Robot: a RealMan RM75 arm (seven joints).
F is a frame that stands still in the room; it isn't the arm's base.
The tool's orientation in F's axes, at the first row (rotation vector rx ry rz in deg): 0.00, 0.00, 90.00
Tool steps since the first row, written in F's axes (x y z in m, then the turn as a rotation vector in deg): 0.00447, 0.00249, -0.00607, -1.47, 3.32, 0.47; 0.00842, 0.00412, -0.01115, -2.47, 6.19, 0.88; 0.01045, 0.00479, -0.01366, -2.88, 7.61, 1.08; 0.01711, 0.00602, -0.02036, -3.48, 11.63, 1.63; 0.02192, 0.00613, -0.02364, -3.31, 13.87, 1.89
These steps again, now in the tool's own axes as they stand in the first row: 0.00249, -0.00447, -0.00607, 3.32, 1.47, 0.47; 0.00412, -0.00842, -0.01115, 6.19, 2.47, 0.88; 0.00479, -0.01045, -0.01366, 7.61, 2.88, 1.08; 0.00602, -0.01711, -0.02036, 11.63, 3.48, 1.63; 0.00613, -0.02192, -0.02364, 13.87, 3.31, 1.89
